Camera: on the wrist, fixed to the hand. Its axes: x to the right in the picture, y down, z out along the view.
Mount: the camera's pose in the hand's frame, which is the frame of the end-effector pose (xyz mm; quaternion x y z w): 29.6 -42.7 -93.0 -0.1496 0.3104 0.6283 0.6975
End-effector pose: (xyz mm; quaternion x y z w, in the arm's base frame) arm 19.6 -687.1 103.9 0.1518 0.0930 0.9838 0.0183
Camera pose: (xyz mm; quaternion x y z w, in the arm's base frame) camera -36.4 -659.8 17.5 0.1438 0.1720 -0.7588 0.6116
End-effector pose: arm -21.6 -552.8 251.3 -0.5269 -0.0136 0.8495 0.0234
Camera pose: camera 49.7 -508.7 185.5 0.6432 -0.2017 -0.4416 0.5920
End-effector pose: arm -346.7 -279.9 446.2 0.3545 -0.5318 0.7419 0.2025
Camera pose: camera -366.4 -180.4 478.7 0.3475 0.6418 -0.6752 0.1068
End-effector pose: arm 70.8 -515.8 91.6 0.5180 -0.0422 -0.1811 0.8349
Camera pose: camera 111.3 -464.0 7.8 0.2661 -0.0686 0.5527 0.7867
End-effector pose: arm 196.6 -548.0 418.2 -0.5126 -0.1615 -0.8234 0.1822
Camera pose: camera 91.6 -556.4 402.3 -0.2307 0.3892 -0.6431 0.6179
